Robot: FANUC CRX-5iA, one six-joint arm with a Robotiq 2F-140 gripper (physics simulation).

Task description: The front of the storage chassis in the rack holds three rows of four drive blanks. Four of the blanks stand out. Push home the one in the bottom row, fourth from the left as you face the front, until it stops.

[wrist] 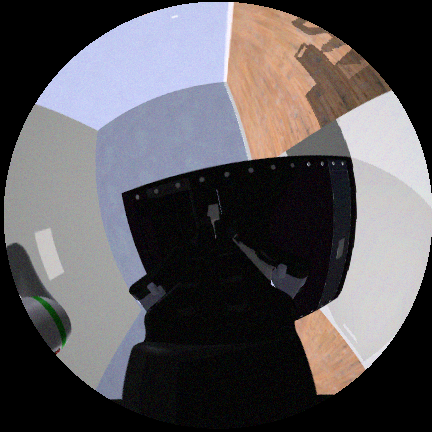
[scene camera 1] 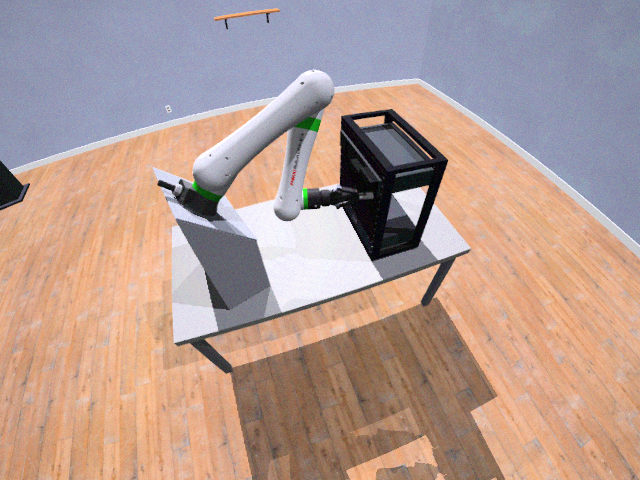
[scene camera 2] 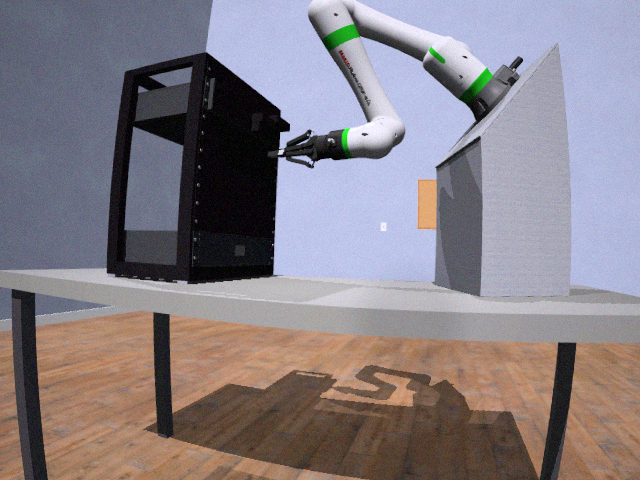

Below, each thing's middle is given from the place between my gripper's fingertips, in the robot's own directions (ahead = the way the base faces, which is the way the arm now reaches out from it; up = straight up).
I see the black rack [scene camera 2: 227, 204] 15 cm to the left of my hand, 15 cm ahead of it and 11 cm below it.
